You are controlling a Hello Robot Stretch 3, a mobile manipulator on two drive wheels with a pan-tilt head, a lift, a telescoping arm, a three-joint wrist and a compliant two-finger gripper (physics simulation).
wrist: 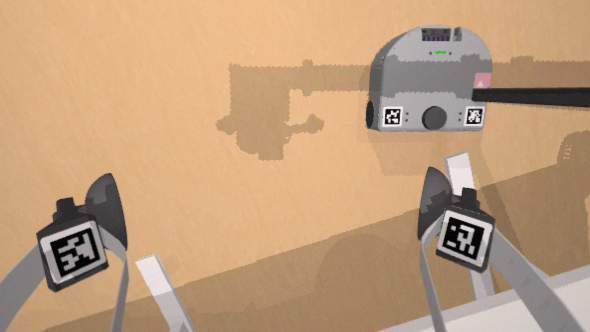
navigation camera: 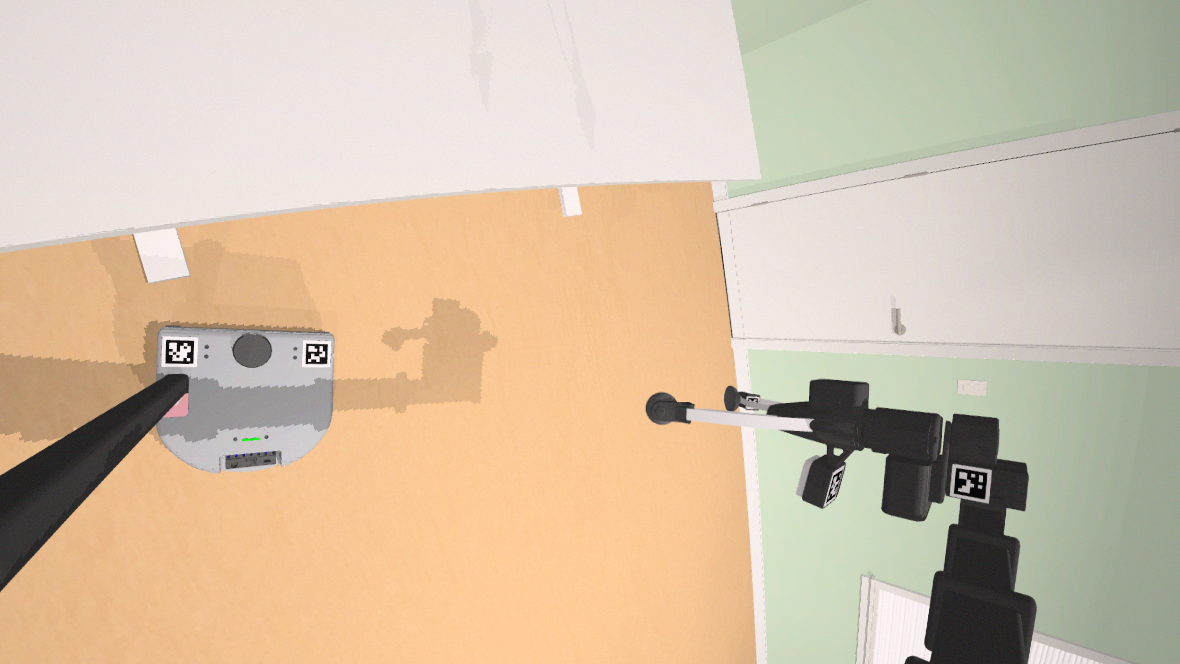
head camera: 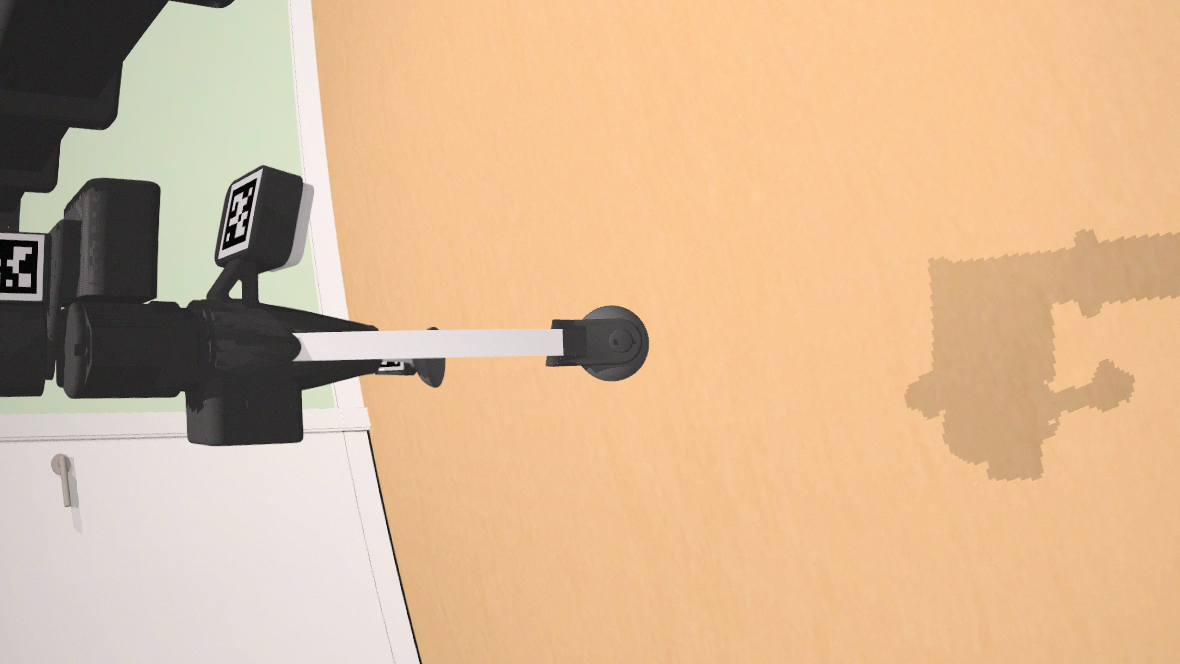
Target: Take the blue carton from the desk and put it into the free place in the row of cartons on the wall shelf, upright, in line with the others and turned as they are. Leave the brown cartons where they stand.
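Where they show: gripper, fingertip midpoint: [wrist: 276, 196] [navigation camera: 689, 401] [head camera: 534, 351]; robot's base, link origin: [wrist: 412, 113] [navigation camera: 252, 348].
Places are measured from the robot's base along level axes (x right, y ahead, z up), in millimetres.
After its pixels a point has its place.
My gripper [head camera: 520, 350] @(x 477, y -21, z 925 mm) [navigation camera: 697, 403] @(x 477, y -21, z 925 mm) [wrist: 276, 196] @(x 477, y -21, z 925 mm) is open, with its two fingers wide apart and nothing between them. It hangs high above the orange-brown floor. The white desk [navigation camera: 371, 99] @(x 96, y 340, z 721 mm) fills the upper left of the navigation view, away from the gripper. A corner of the desk [wrist: 505, 314] @(x 143, y 245, z 721 mm) also shows at the lower right of the wrist view. The blue carton, the brown cartons and the wall shelf do not show in these views.
My grey base [navigation camera: 247, 412] @(x -7, y -130, z 160 mm) [wrist: 430, 77] @(x 23, y -118, z 160 mm) stands beside the desk, close to a white desk leg [navigation camera: 161, 254]. A second desk leg [navigation camera: 571, 201] is farther right. A white door [head camera: 165, 545] @(x 2246, y 369, z 672 mm) [navigation camera: 948, 264] @(x 2222, y 449, z 1129 mm) and a green wall [head camera: 198, 107] @(x 2654, y -877, z 444 mm) [navigation camera: 1105, 495] @(x 2542, y -519, z 1732 mm) stand beyond the gripper.
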